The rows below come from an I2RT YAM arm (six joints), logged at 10 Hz.
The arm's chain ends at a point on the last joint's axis. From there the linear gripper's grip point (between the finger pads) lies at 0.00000 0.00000 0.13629 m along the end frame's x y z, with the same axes.
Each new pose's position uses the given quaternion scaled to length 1; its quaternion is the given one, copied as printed.
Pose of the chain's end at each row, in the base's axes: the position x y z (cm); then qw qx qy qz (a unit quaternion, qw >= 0):
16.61, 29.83, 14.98, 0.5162, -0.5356, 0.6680, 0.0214
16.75, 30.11, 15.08, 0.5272, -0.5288, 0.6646, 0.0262
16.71, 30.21, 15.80, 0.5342, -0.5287, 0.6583, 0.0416
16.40, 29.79, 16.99, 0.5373, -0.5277, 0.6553, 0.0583
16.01, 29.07, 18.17, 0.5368, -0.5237, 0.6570, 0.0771
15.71, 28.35, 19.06, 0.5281, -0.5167, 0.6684, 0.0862
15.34, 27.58, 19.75, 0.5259, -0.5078, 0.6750, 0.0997
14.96, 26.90, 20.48, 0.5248, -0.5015, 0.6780, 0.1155
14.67, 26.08, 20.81, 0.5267, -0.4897, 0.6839, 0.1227
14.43, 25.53, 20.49, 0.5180, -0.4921, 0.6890, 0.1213
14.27, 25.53, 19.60, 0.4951, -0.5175, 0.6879, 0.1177
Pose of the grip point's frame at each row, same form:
25.70, 37.76, 8.63, 0.5162, -0.5356, 0.6680, 0.0214
25.92, 38.18, 9.05, 0.5272, -0.5288, 0.6646, 0.0262
25.70, 38.66, 10.00, 0.5342, -0.5287, 0.6583, 0.0416
25.16, 38.56, 11.32, 0.5373, -0.5277, 0.6553, 0.0583
24.52, 38.11, 12.56, 0.5368, -0.5237, 0.6570, 0.0771
24.12, 37.36, 13.24, 0.5281, -0.5167, 0.6684, 0.0862
23.64, 36.69, 13.93, 0.5259, -0.5078, 0.6750, 0.0997
23.08, 36.21, 14.72, 0.5248, -0.5015, 0.6780, 0.1155
22.85, 35.40, 15.15, 0.5267, -0.4897, 0.6839, 0.1227
22.53, 34.76, 14.58, 0.5180, -0.4921, 0.6890, 0.1213
21.89, 34.72, 13.03, 0.4951, -0.5175, 0.6879, 0.1177

